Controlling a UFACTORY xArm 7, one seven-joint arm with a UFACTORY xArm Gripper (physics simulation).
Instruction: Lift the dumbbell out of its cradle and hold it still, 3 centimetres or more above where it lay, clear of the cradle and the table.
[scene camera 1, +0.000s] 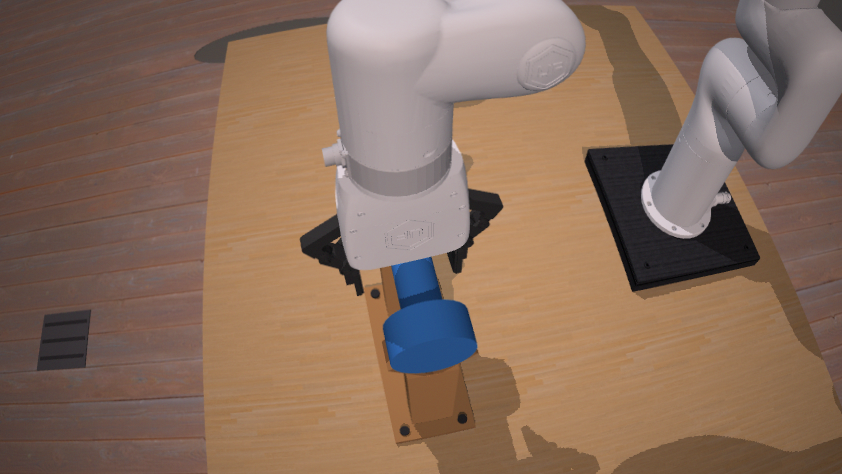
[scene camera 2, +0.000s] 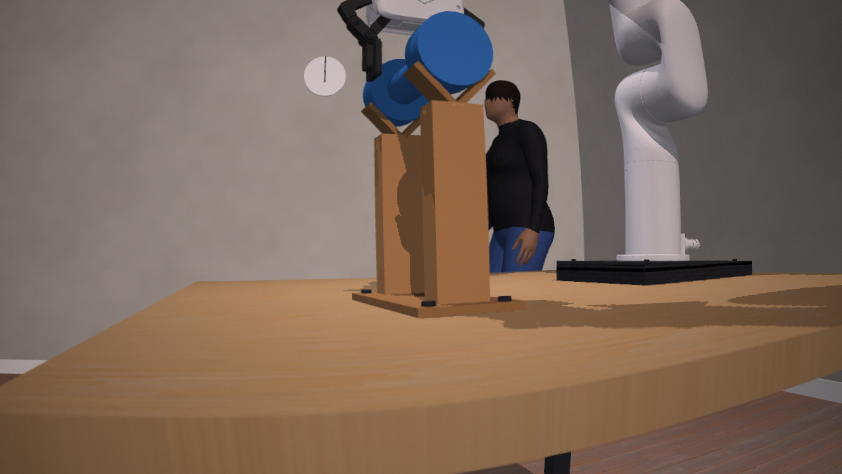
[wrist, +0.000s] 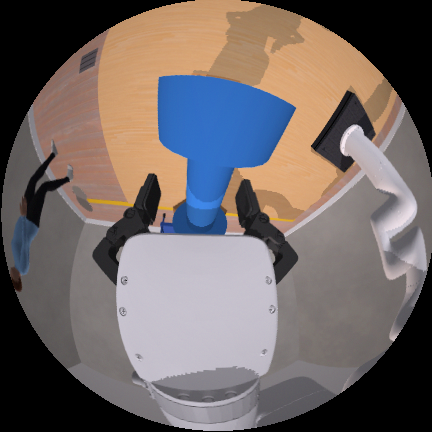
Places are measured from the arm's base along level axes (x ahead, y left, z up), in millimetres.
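Where they show: gripper, between the fingertips: (scene camera 1: 405, 271) (wrist: 198, 184); arm's base, origin of its link: (scene camera 1: 675, 204) (scene camera 2: 653, 261) (wrist: 351, 139).
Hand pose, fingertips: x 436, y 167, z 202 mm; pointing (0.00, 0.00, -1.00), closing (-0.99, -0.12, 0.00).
Things, the pixels of their top centre, and the offset from my fingertips. Level surfaces: height alone.
- blue dumbbell, centre of its top: (wrist: 205, 225) (scene camera 1: 410, 242) (scene camera 2: 419, 42) dx -7, dy -1, dz +47 mm
- tall wooden cradle, centre of its top: (scene camera 1: 412, 273) (scene camera 2: 421, 89) dx -7, dy -1, dz -8 mm
- wooden table, height of its surface: dz -229 mm
The blue dumbbell (scene camera 1: 430, 338) (scene camera 2: 449, 50) (wrist: 217, 120) lies in the V-shaped rests of the tall wooden cradle (scene camera 1: 434, 394) (scene camera 2: 456, 206), one round head on each post. My gripper (scene camera 1: 409, 280) (wrist: 198, 184) is open, pointing down, with one finger on each side of the dumbbell's handle and nothing gripped. In the scene camera 2 view, one finger hangs beside the handle, between the two heads, and the other is mostly hidden behind the near head. In the scene camera 1 view, my gripper body hides the far head.
The cradle's base stands on the wooden table (scene camera 1: 282, 176) (scene camera 2: 176, 353) (wrist: 135, 100). A second white arm (scene camera 1: 695, 170) (scene camera 2: 651, 194) (wrist: 375, 165) stands on a black base plate (scene camera 1: 624, 235) (scene camera 2: 601, 272) (wrist: 332, 145) to the right. A person (scene camera 2: 518, 176) stands behind the table.
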